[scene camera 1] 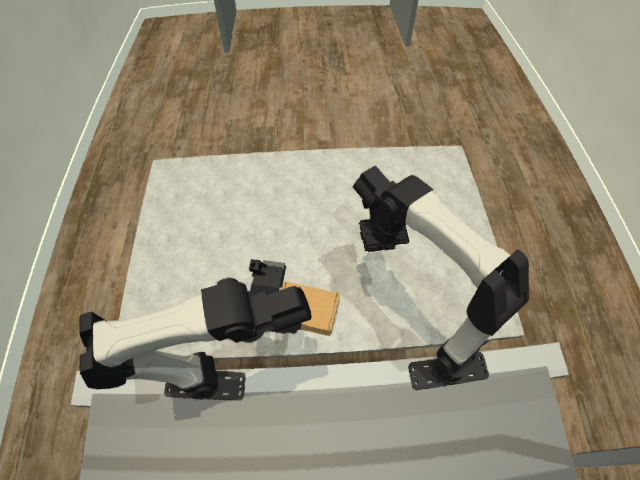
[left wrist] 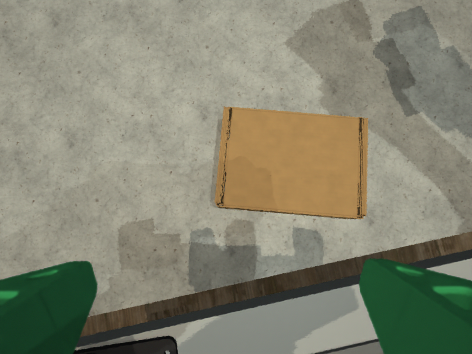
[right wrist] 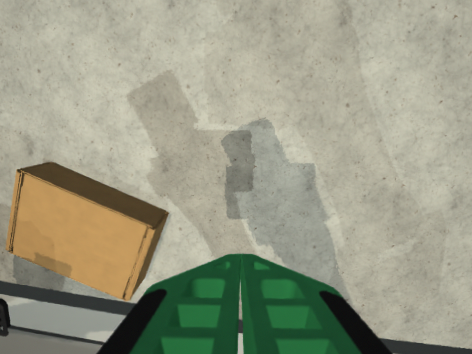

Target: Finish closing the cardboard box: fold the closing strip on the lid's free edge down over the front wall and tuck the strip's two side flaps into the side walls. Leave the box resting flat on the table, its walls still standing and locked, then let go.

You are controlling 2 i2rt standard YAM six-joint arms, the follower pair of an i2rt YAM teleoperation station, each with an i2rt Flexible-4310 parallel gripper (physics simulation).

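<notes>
The cardboard box (scene camera 1: 320,308) (left wrist: 297,165) (right wrist: 75,230) rests flat on the table (scene camera 1: 201,206) with its lid lying level on top. Dark seams run along its two short edges, beside narrow side rims. The right wrist view shows one long wall and one short wall upright. No strip or flap sticks up; whether the side flaps are tucked in cannot be made out. My left gripper (left wrist: 229,272) is open and empty, pointing down above the table, apart from the box. My right gripper (right wrist: 240,264) is shut and empty, pointing down to the right of the box.
My left arm (scene camera 1: 155,325) reaches across the near left and hides part of the box in the scene view. My right arm (scene camera 1: 454,240) arches over the right side. The white mounting rail (scene camera 1: 320,379) runs along the near edge, past a narrow gap.
</notes>
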